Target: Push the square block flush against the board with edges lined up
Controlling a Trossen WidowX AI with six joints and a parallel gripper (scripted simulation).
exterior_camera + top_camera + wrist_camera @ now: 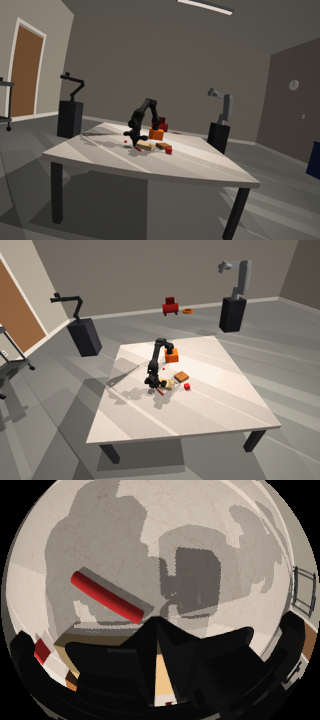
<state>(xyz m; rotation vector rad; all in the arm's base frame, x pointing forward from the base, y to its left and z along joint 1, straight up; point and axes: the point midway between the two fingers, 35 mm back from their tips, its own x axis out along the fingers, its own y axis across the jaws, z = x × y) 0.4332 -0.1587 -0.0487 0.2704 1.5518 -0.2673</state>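
My gripper tip is now 4 cm short of the thin red stick and 4 cm to the right of it. The rest, counted from my gripper tip: brown square block: 12 cm behind, 24 cm to the left, 1 cm above; then tan board: 5 cm behind, 8 cm to the left, 1 cm above.
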